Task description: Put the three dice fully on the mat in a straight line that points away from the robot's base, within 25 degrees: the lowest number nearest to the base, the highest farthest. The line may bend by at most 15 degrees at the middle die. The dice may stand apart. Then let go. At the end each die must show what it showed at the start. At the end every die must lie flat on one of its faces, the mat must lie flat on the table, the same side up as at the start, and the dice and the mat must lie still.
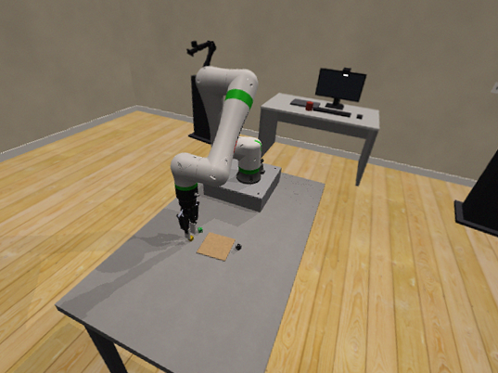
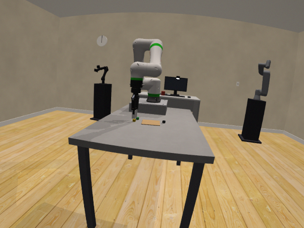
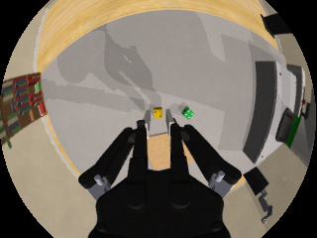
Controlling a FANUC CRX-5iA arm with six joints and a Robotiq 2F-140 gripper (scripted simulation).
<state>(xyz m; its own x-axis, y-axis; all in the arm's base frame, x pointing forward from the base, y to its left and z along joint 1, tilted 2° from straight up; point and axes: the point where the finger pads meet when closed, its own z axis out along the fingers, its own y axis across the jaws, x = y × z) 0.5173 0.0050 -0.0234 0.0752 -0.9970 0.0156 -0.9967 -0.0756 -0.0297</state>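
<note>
Right now the yellow die is 50 mm below my hand. The rest, counted from my hand: tan mat: 40 mm behind, 130 mm to the left, 60 mm below; green die: 70 mm behind, 50 mm below; black die: 90 mm behind, 220 mm to the left, 50 mm below.
</note>
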